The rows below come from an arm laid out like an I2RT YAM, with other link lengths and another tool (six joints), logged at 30 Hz.
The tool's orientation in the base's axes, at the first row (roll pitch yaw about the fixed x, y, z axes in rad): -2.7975 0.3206 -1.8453
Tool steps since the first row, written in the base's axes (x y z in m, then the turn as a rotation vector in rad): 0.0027 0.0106 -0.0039 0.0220 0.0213 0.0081; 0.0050 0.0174 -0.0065 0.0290 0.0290 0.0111; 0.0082 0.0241 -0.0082 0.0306 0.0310 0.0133; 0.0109 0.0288 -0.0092 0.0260 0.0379 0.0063; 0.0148 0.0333 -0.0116 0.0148 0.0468 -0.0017; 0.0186 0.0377 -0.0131 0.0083 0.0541 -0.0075; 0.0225 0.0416 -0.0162 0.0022 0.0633 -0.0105; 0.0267 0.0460 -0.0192 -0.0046 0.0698 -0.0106; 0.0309 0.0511 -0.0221 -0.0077 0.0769 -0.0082; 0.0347 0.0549 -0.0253 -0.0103 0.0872 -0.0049; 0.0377 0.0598 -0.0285 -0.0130 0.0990 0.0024; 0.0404 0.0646 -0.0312 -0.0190 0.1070 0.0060
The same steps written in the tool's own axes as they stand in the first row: -0.0091 0.0027 0.0066 -0.0277 -0.0143 0.0058; -0.0151 0.0039 0.0112 -0.0375 -0.0186 0.0075; -0.0215 0.0040 0.0153 -0.0404 -0.0200 0.0065; -0.0262 0.0037 0.0182 -0.0433 -0.0113 0.0123; -0.0306 0.0026 0.0228 -0.0460 0.0043 0.0166; -0.0351 0.0014 0.0266 -0.0492 0.0145 0.0206; -0.0387 0.0003 0.0317 -0.0551 0.0241 0.0226; -0.0428 -0.0008 0.0369 -0.0592 0.0324 0.0212; -0.0477 -0.0018 0.0422 -0.0657 0.0369 0.0191; -0.0511 -0.0027 0.0473 -0.0755 0.0418 0.0171; -0.0553 -0.0026 0.0523 -0.0878 0.0460 0.0118; -0.0596 -0.0024 0.0568 -0.0947 0.0530 0.0077
